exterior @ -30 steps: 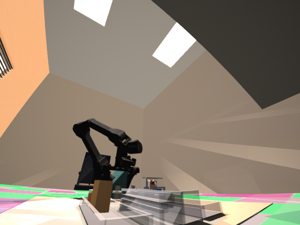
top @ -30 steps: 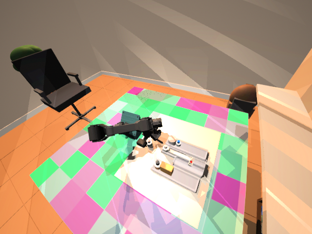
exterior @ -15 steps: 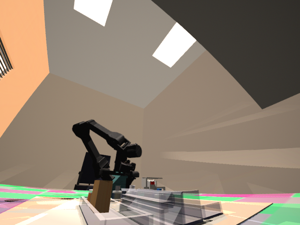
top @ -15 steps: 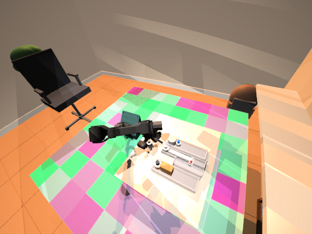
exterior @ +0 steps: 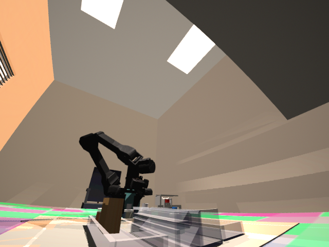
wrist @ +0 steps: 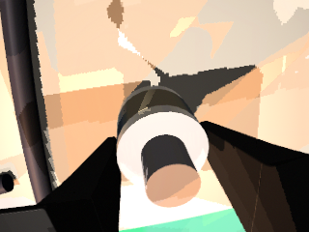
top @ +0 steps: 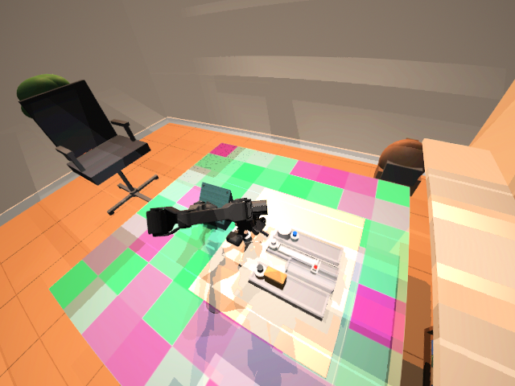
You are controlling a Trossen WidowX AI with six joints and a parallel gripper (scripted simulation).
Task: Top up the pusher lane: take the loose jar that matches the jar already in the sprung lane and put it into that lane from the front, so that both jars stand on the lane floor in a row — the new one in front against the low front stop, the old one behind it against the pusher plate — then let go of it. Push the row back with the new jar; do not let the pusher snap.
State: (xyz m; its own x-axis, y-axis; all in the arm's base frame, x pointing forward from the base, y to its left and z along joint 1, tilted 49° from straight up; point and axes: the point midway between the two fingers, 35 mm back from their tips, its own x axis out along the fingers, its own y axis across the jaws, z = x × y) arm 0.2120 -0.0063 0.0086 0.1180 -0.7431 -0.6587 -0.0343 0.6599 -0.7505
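Right now my gripper tip is 200 mm short of the brown block, 110 mm to the left of it and 20 mm below it. Also, from my gripper tip: clear lane rack 280 mm ahead; then red-topped piece 320 mm ahead, 10 mm to the right, 50 mm above.
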